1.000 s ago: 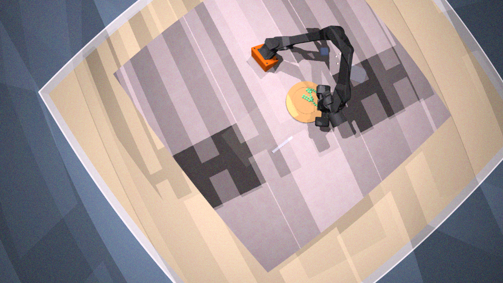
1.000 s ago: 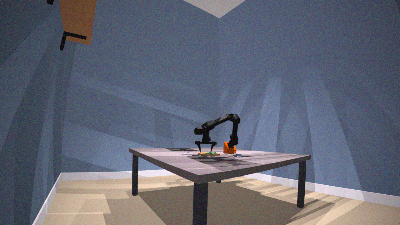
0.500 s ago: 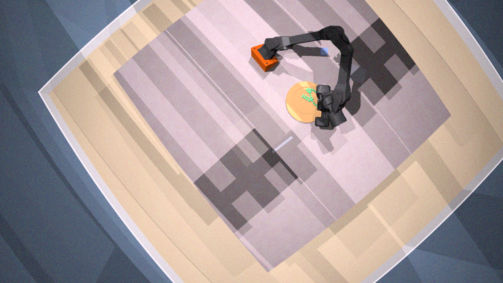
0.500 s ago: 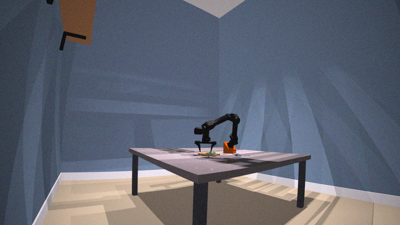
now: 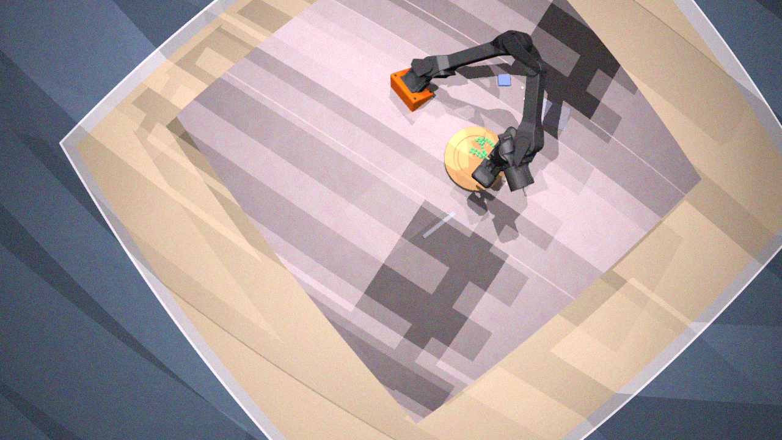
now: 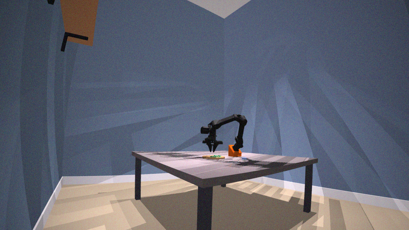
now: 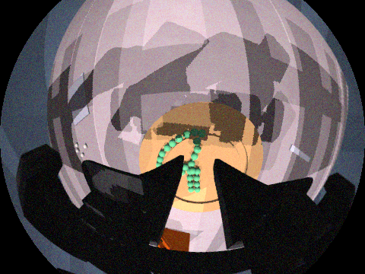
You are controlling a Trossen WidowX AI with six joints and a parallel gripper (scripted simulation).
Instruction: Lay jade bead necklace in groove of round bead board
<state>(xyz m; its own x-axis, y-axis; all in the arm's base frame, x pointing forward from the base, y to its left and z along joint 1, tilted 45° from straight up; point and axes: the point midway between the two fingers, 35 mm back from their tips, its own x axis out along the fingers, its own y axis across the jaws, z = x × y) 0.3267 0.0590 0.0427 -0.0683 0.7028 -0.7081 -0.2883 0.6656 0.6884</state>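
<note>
My gripper tip is 4 cm past the round tan bead board, 3 cm to the left of it and 4 cm above it. Also, from my gripper tip: white strip: 7 cm ahead, 24 cm to the right, 5 cm below; pale square sheet: 1 cm behind, 28 cm to the left, 5 cm below; blue cube: 19 cm behind, 20 cm to the left, 4 cm below.
</note>
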